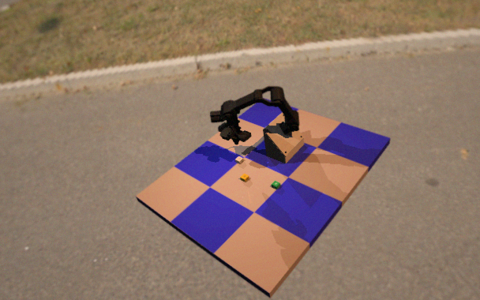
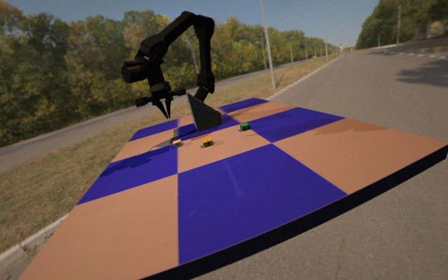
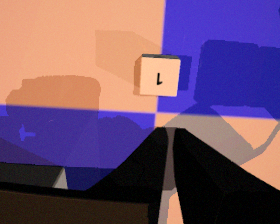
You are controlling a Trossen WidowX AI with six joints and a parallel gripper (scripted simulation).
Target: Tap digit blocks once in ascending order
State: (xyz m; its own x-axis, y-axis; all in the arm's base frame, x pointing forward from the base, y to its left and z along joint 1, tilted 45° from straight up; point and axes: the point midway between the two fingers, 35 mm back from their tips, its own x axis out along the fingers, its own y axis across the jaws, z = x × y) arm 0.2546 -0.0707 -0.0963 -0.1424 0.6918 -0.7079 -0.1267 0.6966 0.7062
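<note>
My gripper tip is now 8 cm short of the orange block, 13 cm to the right of it and 11 cm above it. From my gripper tip the other things lie so: green block 1 cm ahead, 29 cm to the left, 11 cm below; white block 11 cm below.
</note>
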